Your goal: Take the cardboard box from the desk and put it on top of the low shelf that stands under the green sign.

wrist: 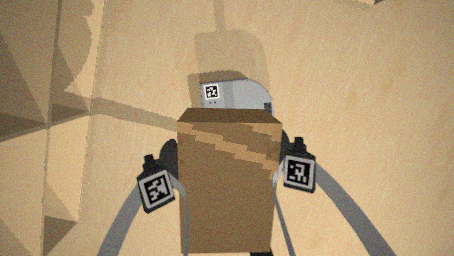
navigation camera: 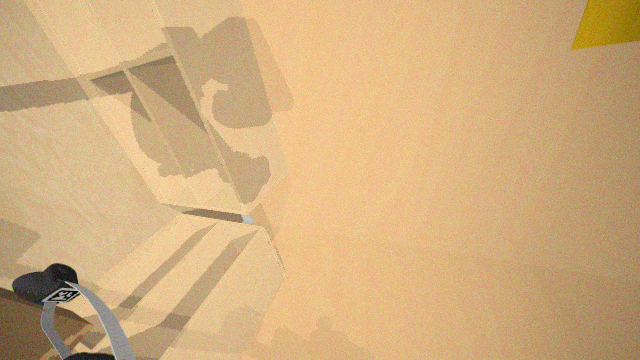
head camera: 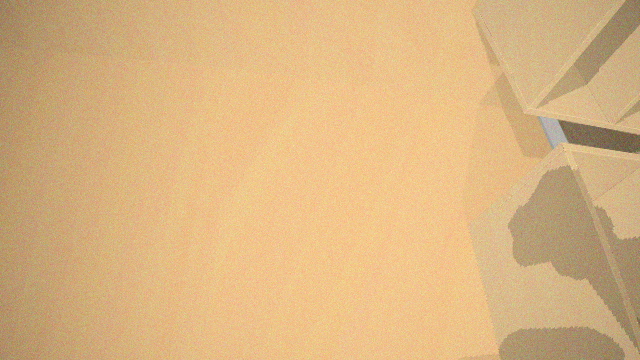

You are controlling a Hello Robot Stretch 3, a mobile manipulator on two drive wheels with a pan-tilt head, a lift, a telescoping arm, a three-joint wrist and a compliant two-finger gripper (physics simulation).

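Frame: origin at the robot's base, x ahead, y left, z up, level; metres.
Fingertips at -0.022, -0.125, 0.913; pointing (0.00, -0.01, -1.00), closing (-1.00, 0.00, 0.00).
Observation:
A point is followed by its place in that frame, as x, y, z.
The cardboard box [wrist: 227, 200] [navigation camera: 25, 322] {-0.001, -0.116, 0.971} is brown and upright between the two fingers in the wrist view; part of it shows at the lower left in the navigation view. My gripper [wrist: 224, 149] {-0.022, -0.125, 0.914} is shut on the box, with a fingertip against each side, and holds it above the floor. Two low pale wooden shelf units stand end to end along the wall: one [head camera: 530, 300] {0.654, -0.506, 0.610} [navigation camera: 240, 140] {0.567, -0.429, 0.610}, and another [head camera: 545, 50] {0.232, -0.823, 0.610} [navigation camera: 235, 285] {0.108, -0.787, 0.610}. The green sign does not show, so I cannot tell which shelf is under it. The desk does not show.
The orange wall [head camera: 250, 175] {0.718, -0.957, 1.150} [navigation camera: 425, 175] {0.757, -0.845, 1.295} runs behind the shelves. A yellow patch [navigation camera: 612, 20] {0.918, -0.369, 1.712} is at the upper right. A narrow gap with a grey-blue strip [head camera: 552, 132] {0.616, -1.214, 0.062} [navigation camera: 247, 219] {0.596, -1.274, 0.047} separates the units. In the wrist view, my grey base [wrist: 245, 94] is behind the box, and shelving is at the left.

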